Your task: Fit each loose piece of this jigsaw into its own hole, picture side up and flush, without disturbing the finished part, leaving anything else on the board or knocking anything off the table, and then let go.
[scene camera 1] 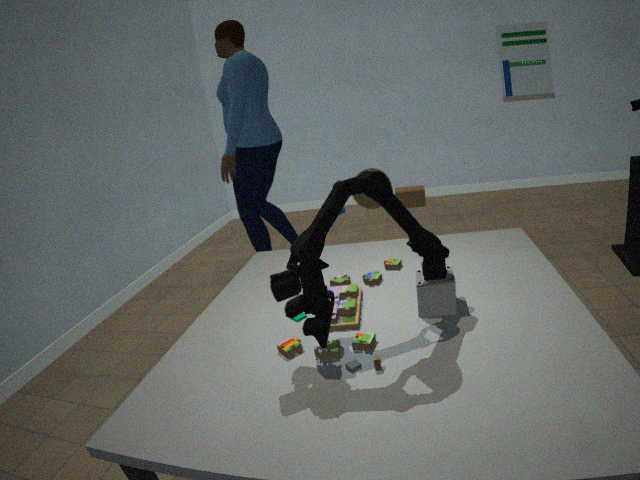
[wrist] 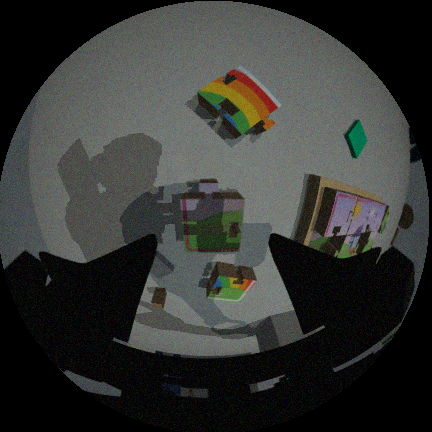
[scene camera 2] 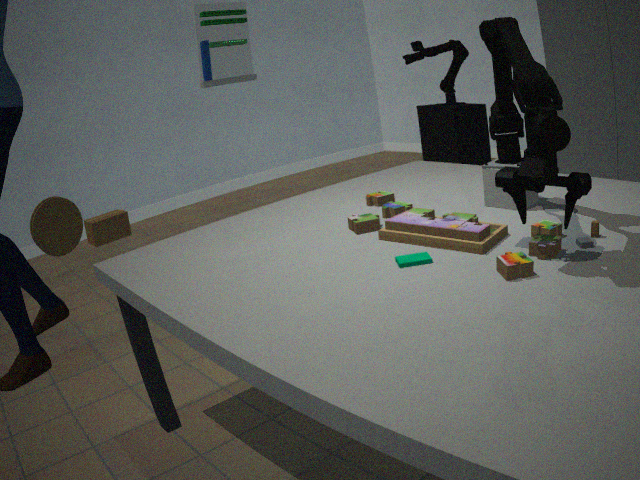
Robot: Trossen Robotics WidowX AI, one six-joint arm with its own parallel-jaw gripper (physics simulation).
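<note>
My gripper [scene camera 2: 544,226] [wrist: 213,239] is open and empty, above a green-and-lilac loose piece [scene camera 1: 328,351] [scene camera 2: 544,248] [wrist: 214,225] with a pink edge, which lies picture side up on the table between the fingertips as the wrist view shows it. A rainbow piece [scene camera 1: 290,347] [scene camera 2: 514,264] [wrist: 240,102] lies on one side of it, and a smaller-looking green and rainbow piece [scene camera 1: 363,341] [scene camera 2: 545,227] [wrist: 232,286] on the other. The framed board [scene camera 1: 345,326] [scene camera 2: 431,242] [wrist: 312,210] holds the finished part. More loose pieces [scene camera 1: 392,264] [scene camera 1: 372,277] [scene camera 2: 363,222] lie beyond it.
A green tile [scene camera 1: 299,316] [scene camera 2: 413,259] [wrist: 356,139] lies beside the board. A small grey block [scene camera 1: 353,365] [scene camera 2: 585,241] and a small brown block [scene camera 1: 377,363] [scene camera 2: 595,228] [wrist: 159,297] lie near the pieces. A person [scene camera 1: 247,103] is behind the table.
</note>
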